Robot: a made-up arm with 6 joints.
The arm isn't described. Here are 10 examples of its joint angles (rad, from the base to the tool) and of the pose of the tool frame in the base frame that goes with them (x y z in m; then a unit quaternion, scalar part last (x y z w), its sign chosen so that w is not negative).
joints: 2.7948 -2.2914 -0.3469 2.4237 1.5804 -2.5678
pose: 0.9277 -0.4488 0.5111 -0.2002 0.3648 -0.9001 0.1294
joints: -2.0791 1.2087 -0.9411 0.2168 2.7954 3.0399
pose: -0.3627 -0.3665 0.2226 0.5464 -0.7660 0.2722 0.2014
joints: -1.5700 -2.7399 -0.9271 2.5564 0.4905 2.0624
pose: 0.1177 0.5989 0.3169 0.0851 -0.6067 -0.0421 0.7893
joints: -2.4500 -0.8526 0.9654 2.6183 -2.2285 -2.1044
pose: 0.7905 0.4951 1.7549 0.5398 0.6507 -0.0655 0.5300
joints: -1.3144 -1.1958 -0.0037 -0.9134 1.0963 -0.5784
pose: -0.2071 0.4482 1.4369 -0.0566 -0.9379 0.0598 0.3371
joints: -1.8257 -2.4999 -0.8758 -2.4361 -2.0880 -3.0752
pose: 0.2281 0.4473 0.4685 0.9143 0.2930 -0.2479 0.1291
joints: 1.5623 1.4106 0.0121 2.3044 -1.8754 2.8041
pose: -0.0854 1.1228 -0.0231 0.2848 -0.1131 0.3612 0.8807
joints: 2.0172 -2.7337 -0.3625 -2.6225 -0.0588 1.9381
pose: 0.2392 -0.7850 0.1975 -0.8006 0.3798 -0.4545 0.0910
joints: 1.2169 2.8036 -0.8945 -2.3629 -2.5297 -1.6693
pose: -0.1764 -0.1863 0.0914 -0.4066 0.1690 0.7600 0.4780
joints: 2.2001 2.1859 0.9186 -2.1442 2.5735 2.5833
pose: -0.5554 0.6321 -0.7260 -0.8387 -0.0759 -0.3943 0.3679
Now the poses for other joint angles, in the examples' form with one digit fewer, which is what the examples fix.
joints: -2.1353 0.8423 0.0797 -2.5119 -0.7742 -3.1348
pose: -0.505 -1.011 0.564 -0.114 0.195 -0.729 0.647
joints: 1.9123 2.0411 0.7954 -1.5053 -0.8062 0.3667
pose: -0.293 0.851 -0.618 -0.185 0.849 0.384 0.311
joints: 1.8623 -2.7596 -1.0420 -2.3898 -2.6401 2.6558
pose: 0.000 -0.361 0.356 -0.296 0.777 0.146 0.535
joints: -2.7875 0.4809 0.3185 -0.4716 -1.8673 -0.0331
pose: -1.073 -0.262 1.130 0.844 -0.014 -0.474 0.250
